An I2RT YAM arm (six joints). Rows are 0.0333 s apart.
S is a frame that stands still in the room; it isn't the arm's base.
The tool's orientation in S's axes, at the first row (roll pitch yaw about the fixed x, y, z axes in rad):
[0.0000 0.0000 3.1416]
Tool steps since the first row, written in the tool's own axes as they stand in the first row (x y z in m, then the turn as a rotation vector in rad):
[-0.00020 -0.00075 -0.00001 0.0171 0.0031 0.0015]
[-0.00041 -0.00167 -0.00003 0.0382 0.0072 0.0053]
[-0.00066 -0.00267 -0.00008 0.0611 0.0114 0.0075]
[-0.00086 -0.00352 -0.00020 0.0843 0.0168 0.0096]
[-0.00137 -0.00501 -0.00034 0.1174 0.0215 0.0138]
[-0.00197 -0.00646 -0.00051 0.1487 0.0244 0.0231]
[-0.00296 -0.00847 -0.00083 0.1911 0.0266 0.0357]
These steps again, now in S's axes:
[0.00020 0.00075 -0.00001 -0.0171 -0.0031 0.0015]
[0.00041 0.00167 -0.00003 -0.0382 -0.0072 0.0053]
[0.00066 0.00267 -0.00008 -0.0611 -0.0114 0.0075]
[0.00086 0.00352 -0.00020 -0.0843 -0.0168 0.0096]
[0.00137 0.00501 -0.00034 -0.1174 -0.0215 0.0138]
[0.00197 0.00646 -0.00051 -0.1487 -0.0244 0.0231]
[0.00296 0.00847 -0.00083 -0.1911 -0.0266 0.0357]

